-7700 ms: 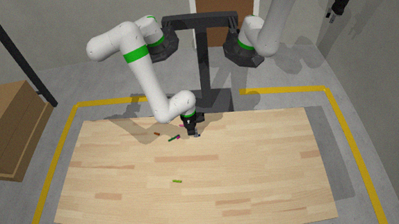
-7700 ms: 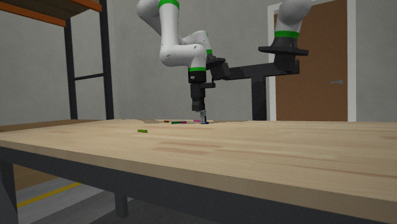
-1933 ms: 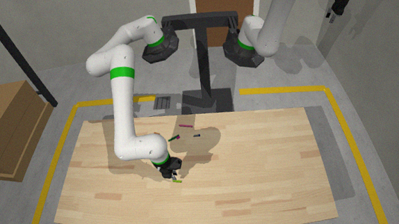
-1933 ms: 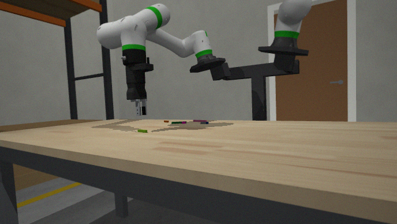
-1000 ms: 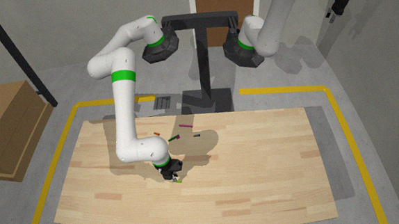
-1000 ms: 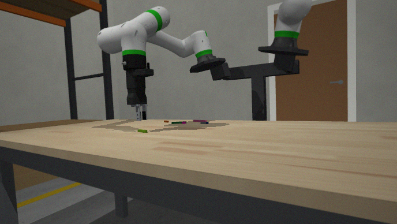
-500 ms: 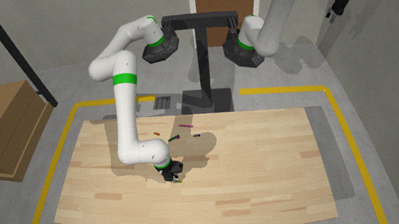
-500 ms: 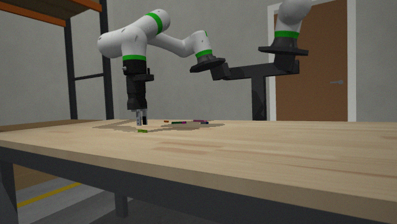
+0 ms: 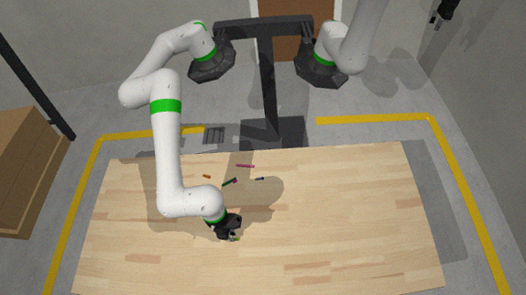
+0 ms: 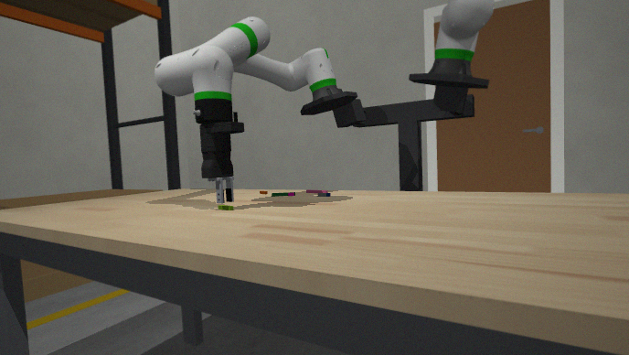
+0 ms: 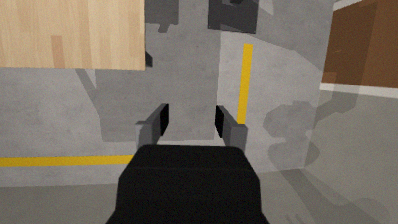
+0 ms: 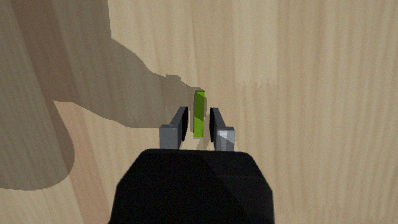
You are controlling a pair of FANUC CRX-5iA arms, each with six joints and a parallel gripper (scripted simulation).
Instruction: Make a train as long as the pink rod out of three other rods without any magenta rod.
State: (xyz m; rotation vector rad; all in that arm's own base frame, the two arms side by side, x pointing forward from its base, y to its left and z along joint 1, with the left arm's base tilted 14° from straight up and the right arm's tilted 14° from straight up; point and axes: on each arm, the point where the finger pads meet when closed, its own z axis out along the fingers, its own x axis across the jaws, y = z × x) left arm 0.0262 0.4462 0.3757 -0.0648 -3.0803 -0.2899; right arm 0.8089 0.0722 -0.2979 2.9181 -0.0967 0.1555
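Right now the lime rod is 30 mm below my right hand. The rest, counted from my right hand: green rod (290 mm behind, 90 mm to the right, 30 mm below); magenta rod (300 mm behind, 70 mm to the right, 30 mm below); grey rod (330 mm behind, 50 mm to the left, 30 mm below).
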